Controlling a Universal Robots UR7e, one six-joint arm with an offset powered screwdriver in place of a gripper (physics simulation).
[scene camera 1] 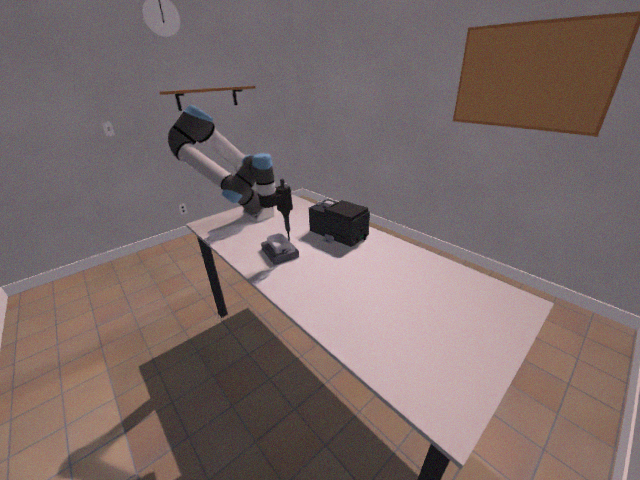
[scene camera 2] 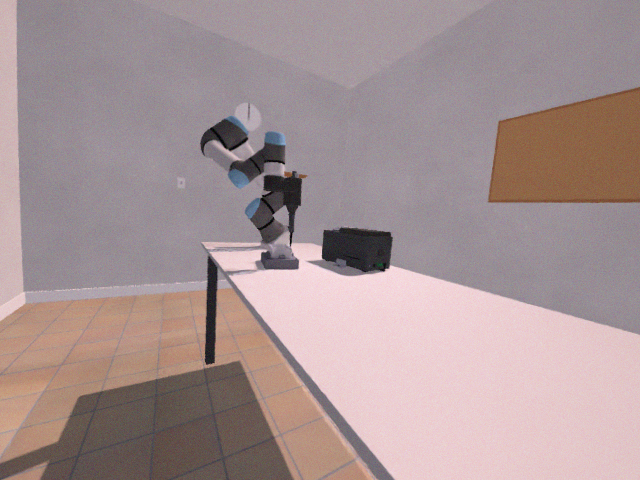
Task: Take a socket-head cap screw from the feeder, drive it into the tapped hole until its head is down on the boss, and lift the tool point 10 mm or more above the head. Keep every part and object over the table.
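Note:
My screwdriver (scene camera 1: 288,239) (scene camera 2: 291,244) hangs upright from the wrist. Its thin tip is beside the grey workpiece, on the side toward the feeder, and looks to be a little above the table; the exact height cannot be told. The grey workpiece (scene camera 1: 279,245) (scene camera 2: 280,252) sits in a dark square base (scene camera 1: 285,257) (scene camera 2: 280,263) on the table. The black feeder (scene camera 1: 338,222) (scene camera 2: 356,248) stands to the right of the tool. The tapped hole and any screw, at the tip or in the workpiece, are too small to make out. The tool has no fingers to judge.
The white table (scene camera 1: 413,310) (scene camera 2: 413,351) runs from the arm's base toward the cameras. A small grey piece (scene camera 1: 329,238) (scene camera 2: 341,262) sticks out low at the feeder's front side. The table's long left edge runs close to the workpiece base.

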